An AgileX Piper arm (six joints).
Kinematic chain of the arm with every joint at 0, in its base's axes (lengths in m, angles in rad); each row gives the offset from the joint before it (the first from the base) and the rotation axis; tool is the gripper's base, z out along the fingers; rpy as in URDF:
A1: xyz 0 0 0.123 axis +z
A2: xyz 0 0 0 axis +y
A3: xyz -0.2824 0 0.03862 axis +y
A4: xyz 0.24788 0 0.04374 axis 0.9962 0 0.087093
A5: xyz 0 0 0 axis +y
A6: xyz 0.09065 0 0.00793 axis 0.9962 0 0.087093
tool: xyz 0 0 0 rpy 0 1.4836 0
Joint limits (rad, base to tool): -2.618..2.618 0..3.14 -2.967..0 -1.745..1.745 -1.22..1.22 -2.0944..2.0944
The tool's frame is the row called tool.
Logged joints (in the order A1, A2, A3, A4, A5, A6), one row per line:
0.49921, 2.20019, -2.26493, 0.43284, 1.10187, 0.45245
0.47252, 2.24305, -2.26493, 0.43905, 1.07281, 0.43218
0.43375, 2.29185, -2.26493, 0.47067, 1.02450, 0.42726
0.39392, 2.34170, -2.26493, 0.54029, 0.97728, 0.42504
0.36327, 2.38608, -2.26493, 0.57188, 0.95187, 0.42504
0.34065, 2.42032, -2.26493, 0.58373, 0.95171, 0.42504
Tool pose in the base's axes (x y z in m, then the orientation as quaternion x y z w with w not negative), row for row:
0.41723, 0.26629, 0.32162, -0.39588, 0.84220, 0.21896, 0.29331
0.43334, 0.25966, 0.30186, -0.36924, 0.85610, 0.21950, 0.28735
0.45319, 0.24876, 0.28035, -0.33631, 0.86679, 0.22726, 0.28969
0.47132, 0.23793, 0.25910, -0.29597, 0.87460, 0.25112, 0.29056
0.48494, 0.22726, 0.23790, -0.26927, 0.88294, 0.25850, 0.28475
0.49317, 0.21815, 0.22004, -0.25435, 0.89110, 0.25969, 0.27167
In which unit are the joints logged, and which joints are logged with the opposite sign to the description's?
The joints are logged in radians. Opposite sign: A6.
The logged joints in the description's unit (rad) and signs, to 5 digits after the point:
0.49921, 2.20019, -2.26493, 0.43284, 1.10187, -0.45245
0.47252, 2.24305, -2.26493, 0.43905, 1.07281, -0.43218
0.43375, 2.29185, -2.26493, 0.47067, 1.02450, -0.42726
0.39392, 2.34170, -2.26493, 0.54029, 0.97728, -0.42504
0.36327, 2.38608, -2.26493, 0.57188, 0.95187, -0.42504
0.34065, 2.42032, -2.26493, 0.58373, 0.95171, -0.42504

